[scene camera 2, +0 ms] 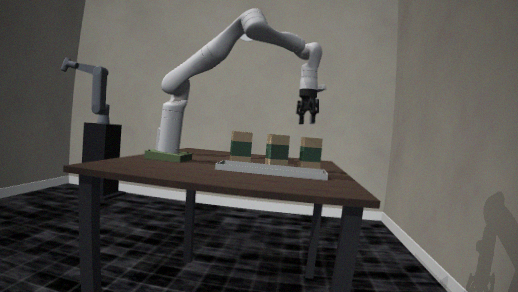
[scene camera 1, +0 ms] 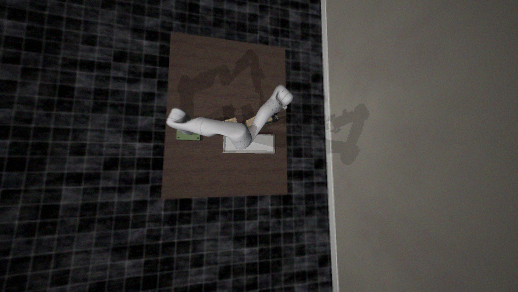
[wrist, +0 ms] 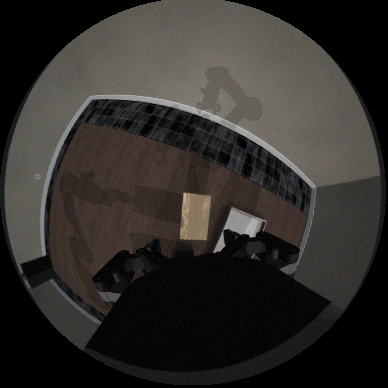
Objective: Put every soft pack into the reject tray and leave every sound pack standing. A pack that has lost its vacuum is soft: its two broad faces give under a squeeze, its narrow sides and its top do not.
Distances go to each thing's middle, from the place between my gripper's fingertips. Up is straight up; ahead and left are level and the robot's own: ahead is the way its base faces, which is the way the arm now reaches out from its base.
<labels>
Now: the reject tray (scene camera 2: 298,172) 10 cm behind my hand, 19 cm to the right of it and 18 cm below it.
</labels>
